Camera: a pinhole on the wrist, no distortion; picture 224 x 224 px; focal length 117.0 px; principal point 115.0 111.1 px. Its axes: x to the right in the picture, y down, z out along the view. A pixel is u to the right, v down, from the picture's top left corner.
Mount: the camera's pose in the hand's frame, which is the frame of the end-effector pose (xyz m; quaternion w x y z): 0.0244 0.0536 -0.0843 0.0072 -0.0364 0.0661 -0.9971
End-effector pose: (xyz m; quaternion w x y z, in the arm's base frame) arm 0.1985 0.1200 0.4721 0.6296 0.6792 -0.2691 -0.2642
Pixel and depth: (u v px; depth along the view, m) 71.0 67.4 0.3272
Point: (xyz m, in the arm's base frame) 0.1437 -0.1829 0.5858
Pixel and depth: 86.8 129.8 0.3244
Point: 0.1342 -0.1258 0.4156
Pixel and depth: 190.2 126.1 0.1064
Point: 0.1553 0.1264 0.4959
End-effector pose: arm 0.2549 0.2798 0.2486 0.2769 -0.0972 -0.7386 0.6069
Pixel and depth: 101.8 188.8 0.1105
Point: 0.2160 0.2815 0.2921
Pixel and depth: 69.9 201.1 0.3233
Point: 0.0531 0.1437 0.4996
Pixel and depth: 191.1 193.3 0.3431
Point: 0.3154 -0.0608 0.3957
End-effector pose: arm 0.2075 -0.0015 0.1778 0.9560 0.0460 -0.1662 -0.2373
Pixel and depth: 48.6 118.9 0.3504
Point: 0.3262 -0.1307 0.4797
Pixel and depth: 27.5 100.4 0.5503
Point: 0.4714 -0.1936 0.7358
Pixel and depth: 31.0 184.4 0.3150
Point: 0.2951 -0.2903 0.4031
